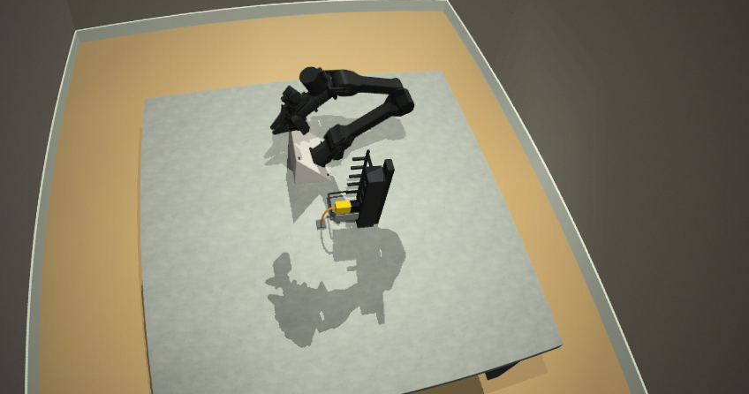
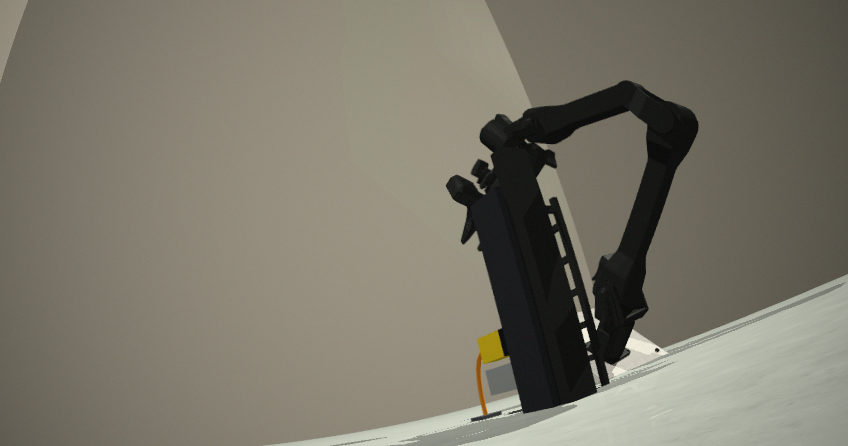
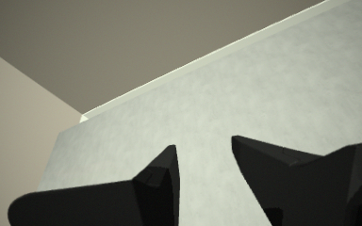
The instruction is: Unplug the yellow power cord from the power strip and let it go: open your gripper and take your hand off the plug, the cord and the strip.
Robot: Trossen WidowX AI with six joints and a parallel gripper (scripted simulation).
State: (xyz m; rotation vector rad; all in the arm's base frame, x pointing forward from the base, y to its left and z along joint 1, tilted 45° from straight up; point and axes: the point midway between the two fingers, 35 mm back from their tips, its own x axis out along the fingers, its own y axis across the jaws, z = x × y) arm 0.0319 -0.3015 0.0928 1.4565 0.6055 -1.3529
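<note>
Right now the yellow plug is 170 mm ahead of my gripper tip, 210 mm to the left of it and 200 mm below it. The rest, counted from my gripper tip: dark anchor block: 170 mm ahead, 130 mm to the left, 300 mm below.
</note>
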